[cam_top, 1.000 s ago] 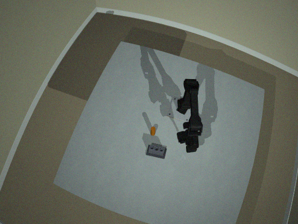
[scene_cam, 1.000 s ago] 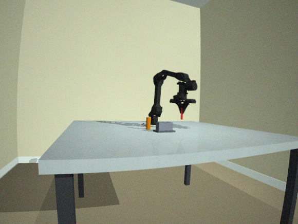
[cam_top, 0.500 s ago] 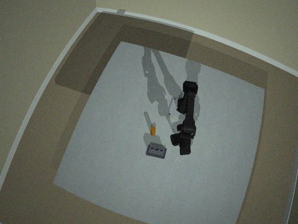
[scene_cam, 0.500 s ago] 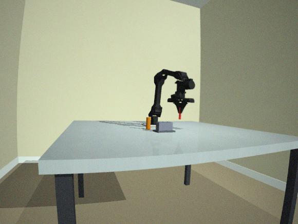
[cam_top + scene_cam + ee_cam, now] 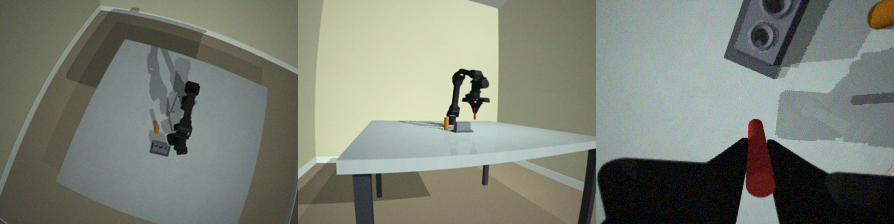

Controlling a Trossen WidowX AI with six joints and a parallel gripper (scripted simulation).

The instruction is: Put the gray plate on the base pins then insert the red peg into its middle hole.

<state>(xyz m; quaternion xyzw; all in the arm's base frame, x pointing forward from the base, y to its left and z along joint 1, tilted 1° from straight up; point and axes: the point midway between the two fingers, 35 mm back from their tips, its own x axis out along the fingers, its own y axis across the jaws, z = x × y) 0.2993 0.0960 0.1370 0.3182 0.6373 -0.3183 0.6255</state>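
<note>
The gray plate is 9 cm to the right of my gripper tip, 7 cm below it and 6 cm ahead of it. Round my gripper tip: red peg right at my gripper tip; orange cylinder 18 cm to the right, 7 cm below, 4 cm behind; dark flat base 10 cm below, 9 cm to the right, 6 cm ahead.
</note>
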